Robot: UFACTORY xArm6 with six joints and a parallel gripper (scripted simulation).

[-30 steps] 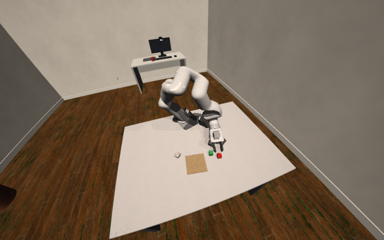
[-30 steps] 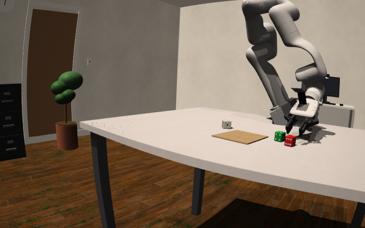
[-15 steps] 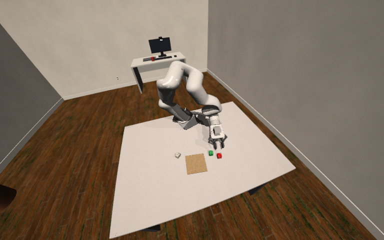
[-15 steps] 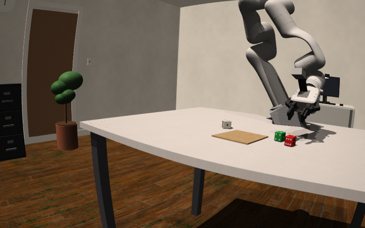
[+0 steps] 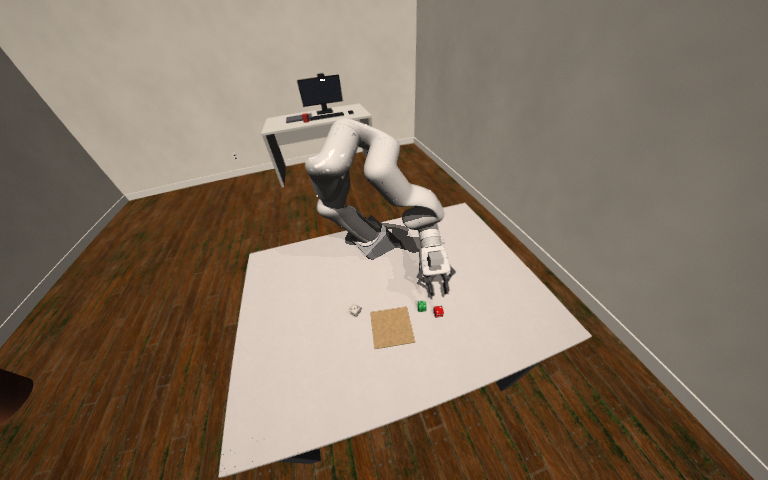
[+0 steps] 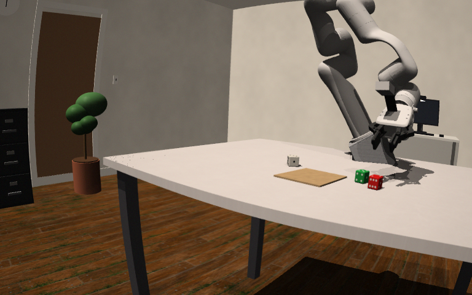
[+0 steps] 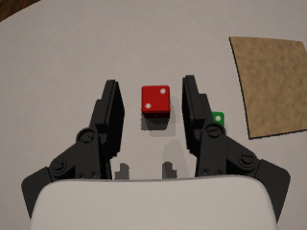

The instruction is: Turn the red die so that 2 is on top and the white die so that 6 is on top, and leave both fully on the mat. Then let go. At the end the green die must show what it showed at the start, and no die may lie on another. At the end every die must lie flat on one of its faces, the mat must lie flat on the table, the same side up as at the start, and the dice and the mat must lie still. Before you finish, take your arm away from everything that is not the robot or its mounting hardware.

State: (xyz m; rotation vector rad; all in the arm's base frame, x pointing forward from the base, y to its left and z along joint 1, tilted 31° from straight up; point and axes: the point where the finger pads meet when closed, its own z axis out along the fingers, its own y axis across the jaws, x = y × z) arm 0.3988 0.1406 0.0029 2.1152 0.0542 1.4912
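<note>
Right now my hand is 3 cm short of the red die, 1 cm to the left of it and 9 cm above it. From my hand the other things lie so: green die: 1 cm behind, 5 cm to the right, 9 cm below; white die: 10 cm behind, 29 cm to the right, 9 cm below; tan mat: 1 cm ahead, 19 cm to the right, 11 cm below.
</note>
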